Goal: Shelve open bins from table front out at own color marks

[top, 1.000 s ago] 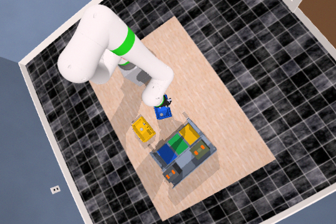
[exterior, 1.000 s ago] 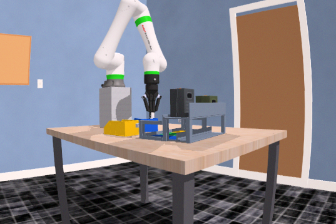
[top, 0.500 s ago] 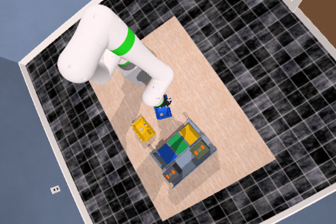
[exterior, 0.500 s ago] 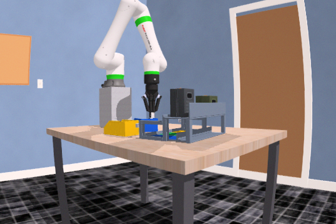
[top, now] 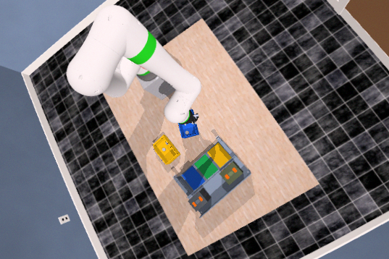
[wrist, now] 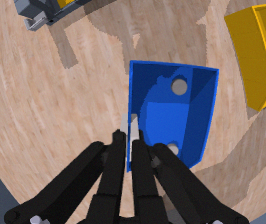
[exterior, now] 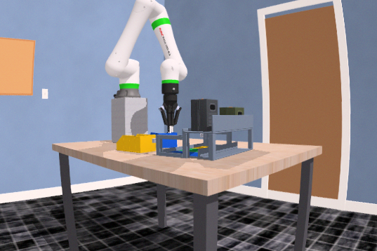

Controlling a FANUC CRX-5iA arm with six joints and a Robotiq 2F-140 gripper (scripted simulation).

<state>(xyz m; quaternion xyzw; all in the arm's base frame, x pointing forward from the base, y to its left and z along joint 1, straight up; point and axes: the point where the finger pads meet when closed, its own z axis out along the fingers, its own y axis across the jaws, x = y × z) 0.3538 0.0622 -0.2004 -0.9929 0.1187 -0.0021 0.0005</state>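
Right now the blue bin is 20 mm behind my hand, 50 mm to the right of it and 40 mm below it. From my hand the other things lie so: yellow bin: 60 mm ahead, 260 mm to the right, 40 mm below; then dark box: 430 mm ahead, 160 mm to the right, 90 mm above.
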